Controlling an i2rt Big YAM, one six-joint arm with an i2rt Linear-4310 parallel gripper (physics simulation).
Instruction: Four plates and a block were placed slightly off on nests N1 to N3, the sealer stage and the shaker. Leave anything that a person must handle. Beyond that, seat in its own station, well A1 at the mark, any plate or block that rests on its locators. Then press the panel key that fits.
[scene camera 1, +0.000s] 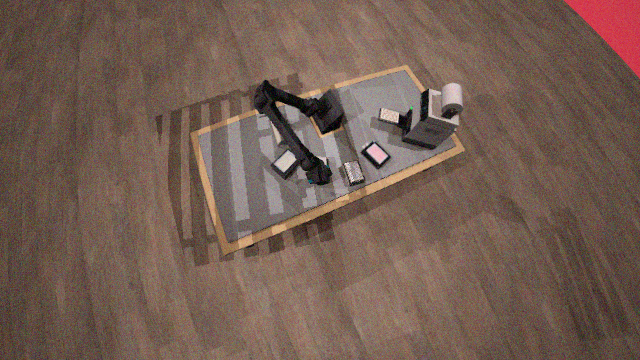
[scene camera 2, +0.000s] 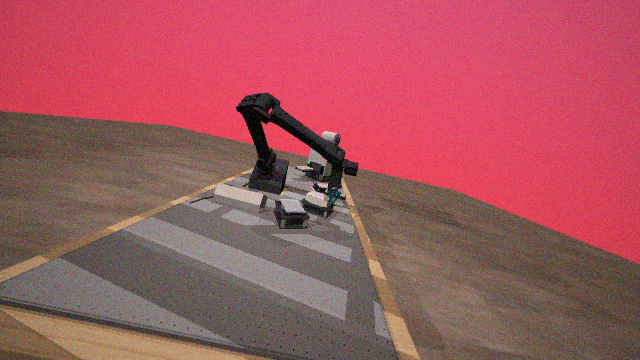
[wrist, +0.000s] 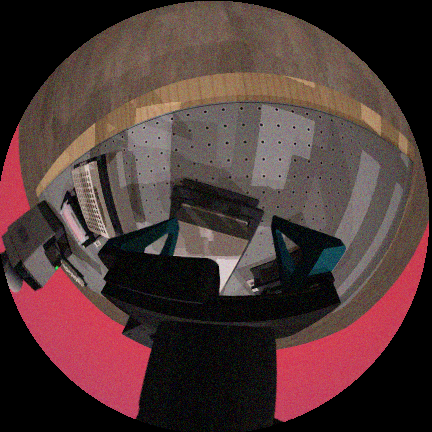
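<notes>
My gripper (scene camera 1: 319, 172) (scene camera 2: 335, 194) (wrist: 224, 221) is open, its teal fingers spread above and on either side of a pale, smooth-topped plate or block (scene camera 2: 317, 199) (wrist: 212, 240). That piece rests on a dark nest (wrist: 215, 192); the wrist hides much of it. A light-topped plate (scene camera 1: 286, 161) (scene camera 2: 291, 205) sits on another dark station. A perforated plate (scene camera 1: 353, 171) (wrist: 91, 200) lies on the gripper's other side. Beyond it is a pink-topped plate (scene camera 1: 376, 153) (wrist: 75, 222) in a dark frame. A pale welled plate (scene camera 1: 389, 115) (scene camera 2: 304, 168) is beside the sealer. Fine seating and well marks are too small to tell.
The grey sealer (scene camera 1: 431, 125) (wrist: 31, 245), with a white roll (scene camera 1: 451, 95) and a green light, stands at one end. A pale sloping panel (scene camera 1: 275, 131) (scene camera 2: 239, 195) lies near the arm base (scene camera 1: 327, 112) (scene camera 2: 268, 177). A wooden edge (scene camera 1: 300, 212) (wrist: 240, 87) borders the table.
</notes>
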